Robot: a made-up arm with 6 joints.
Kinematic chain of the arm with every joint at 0, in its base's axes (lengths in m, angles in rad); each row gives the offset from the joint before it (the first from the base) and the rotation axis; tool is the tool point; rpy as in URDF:
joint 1: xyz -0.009 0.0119 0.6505 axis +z
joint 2: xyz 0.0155 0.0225 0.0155 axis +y
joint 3: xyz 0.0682 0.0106 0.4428 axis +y
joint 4: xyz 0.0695 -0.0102 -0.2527 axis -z
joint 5: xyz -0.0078 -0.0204 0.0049 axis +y
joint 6: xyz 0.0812 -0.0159 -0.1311 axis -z
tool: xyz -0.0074 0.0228 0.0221 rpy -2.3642 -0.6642 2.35
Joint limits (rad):
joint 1: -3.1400..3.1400
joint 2: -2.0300..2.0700
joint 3: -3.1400..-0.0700
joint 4: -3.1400..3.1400
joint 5: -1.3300..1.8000
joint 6: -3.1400..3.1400
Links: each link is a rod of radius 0.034 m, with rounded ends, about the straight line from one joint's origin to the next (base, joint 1, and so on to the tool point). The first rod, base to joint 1, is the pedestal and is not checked.
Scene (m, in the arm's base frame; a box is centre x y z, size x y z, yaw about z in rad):
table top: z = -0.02
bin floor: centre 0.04 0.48 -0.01 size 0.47 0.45 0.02 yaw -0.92
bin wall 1: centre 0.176 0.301 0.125 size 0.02 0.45 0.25 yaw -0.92
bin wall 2: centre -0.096 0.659 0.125 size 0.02 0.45 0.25 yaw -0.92
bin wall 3: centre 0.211 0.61 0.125 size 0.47 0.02 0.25 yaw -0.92
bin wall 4: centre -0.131 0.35 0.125 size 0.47 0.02 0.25 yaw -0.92
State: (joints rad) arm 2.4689 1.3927 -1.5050 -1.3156 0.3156 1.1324
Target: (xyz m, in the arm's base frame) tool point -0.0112 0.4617 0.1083
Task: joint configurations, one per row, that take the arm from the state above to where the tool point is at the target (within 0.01 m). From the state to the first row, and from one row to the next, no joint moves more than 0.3 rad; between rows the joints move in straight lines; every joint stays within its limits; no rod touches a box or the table.
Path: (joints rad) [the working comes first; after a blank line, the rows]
Joints at the target: 1.5156 1.7680 -1.5704 -1.2670 0.6110 1.1350
Straight joint move there: touches bin wall 2, bin wall 4.

1: 2.2374 1.3315 -1.3630 -1.2993 0.4101 1.1170
2: 2.0060 1.2702 -1.2210 -1.2829 0.5046 1.1017
3: 1.7745 1.2090 -1.0790 -1.2666 0.5991 1.0863
4: 1.5430 1.1478 -0.9370 -1.2502 0.6936 1.0709
5: 1.5339 1.3545 -1.1481 -1.2558 0.6661 1.0923
6: 1.5248 1.5613 -1.3593 -1.2614 0.6385 1.1137
7: 1.5156 1.7680 -1.5704 -1.2670 0.6110 1.1350

